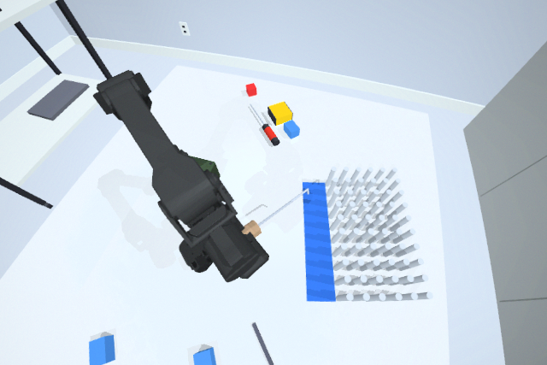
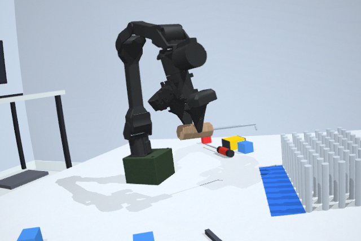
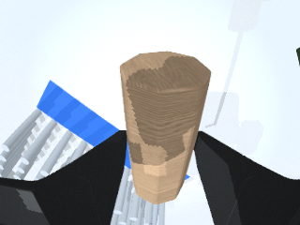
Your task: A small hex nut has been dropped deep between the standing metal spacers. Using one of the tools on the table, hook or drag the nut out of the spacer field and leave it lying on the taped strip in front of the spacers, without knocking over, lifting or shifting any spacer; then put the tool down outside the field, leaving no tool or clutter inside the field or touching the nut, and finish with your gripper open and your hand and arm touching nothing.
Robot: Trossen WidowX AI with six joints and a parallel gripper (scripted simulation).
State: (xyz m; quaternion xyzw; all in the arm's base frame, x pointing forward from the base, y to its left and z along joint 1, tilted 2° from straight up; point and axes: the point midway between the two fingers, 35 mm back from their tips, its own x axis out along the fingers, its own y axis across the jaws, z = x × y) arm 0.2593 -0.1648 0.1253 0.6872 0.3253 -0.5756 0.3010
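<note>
Now: gripper tip 19 cm short of the blue taped strip, 19 cm above it and 11 cm to the right of it. The rest, counted from my gripper tip: wooden-handled tool: 8 cm to the left, 7 cm ahead, 1 cm below; hex nut: 34 cm ahead, 19 cm below, 18 cm to the left; yellow block: 57 cm to the left, 17 cm below, 3 cm behind.
</note>
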